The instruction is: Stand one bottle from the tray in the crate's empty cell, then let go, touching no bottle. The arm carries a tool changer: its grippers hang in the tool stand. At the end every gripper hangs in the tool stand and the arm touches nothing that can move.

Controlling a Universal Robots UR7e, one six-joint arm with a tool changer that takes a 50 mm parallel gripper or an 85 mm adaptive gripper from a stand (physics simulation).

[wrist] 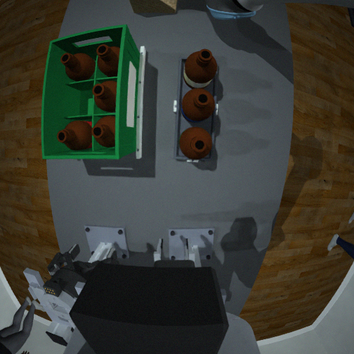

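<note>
The green crate (84, 152) is at upper left, with five brown bottles in its six cells. Its left middle cell (78, 101) is empty. Three brown bottles (201, 69) (198, 104) (196, 143) stand upright in a row in the grey tray (178, 131), right of the crate. The black block (150, 297) on my wrist fills the bottom middle, and no fingers show on it. The adaptive gripper (65, 265) hangs in the tool stand at lower left. What looks like the parallel gripper (173, 245) hangs there too, fingers apart, partly hidden behind the block.
Two stand base plates (120, 246) (177, 234) are bolted near the table's front edge. A white rail (140, 100) runs along the crate's right side. A tan block (155, 6) and a blue-rimmed object (232, 14) are at the top edge. Legs in dark trousers (346, 246) show at far right.
</note>
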